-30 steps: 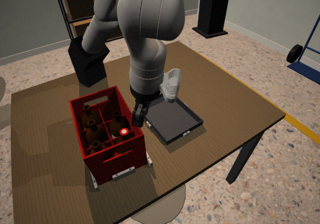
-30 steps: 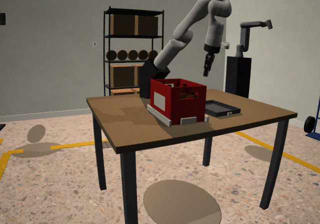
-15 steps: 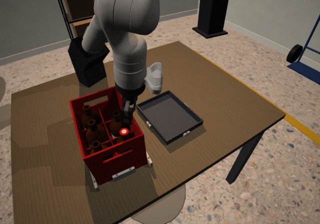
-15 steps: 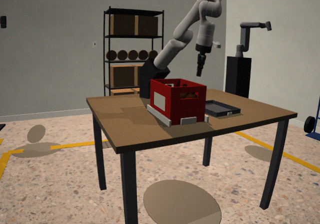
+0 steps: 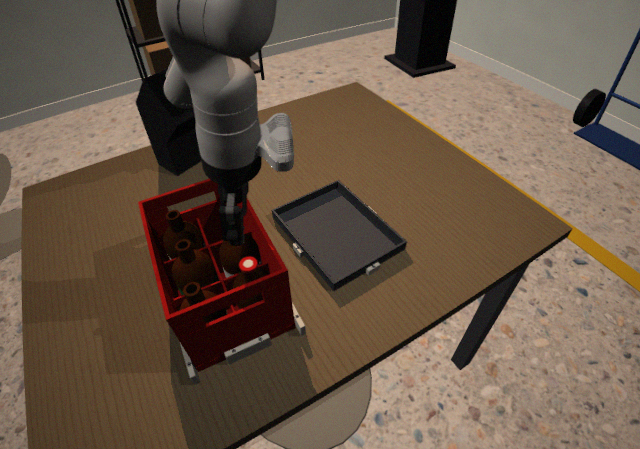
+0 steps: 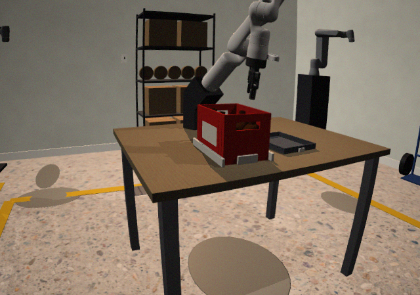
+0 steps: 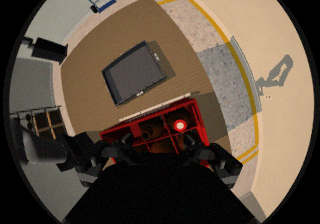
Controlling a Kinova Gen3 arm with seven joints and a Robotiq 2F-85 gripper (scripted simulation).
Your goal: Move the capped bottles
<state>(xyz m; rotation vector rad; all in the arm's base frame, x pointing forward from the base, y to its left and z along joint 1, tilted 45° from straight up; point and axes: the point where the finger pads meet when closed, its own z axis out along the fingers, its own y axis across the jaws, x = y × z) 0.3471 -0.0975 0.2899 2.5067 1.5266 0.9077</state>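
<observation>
My hand is 150 mm above the red crate, 60 mm to the left of it and 50 mm past it. Round my hand: glass bottle (140 mm below, 40 mm ahead, 10 mm to the right); then dark grey tray (220 mm below, 210 mm to the left, 90 mm behind).
</observation>
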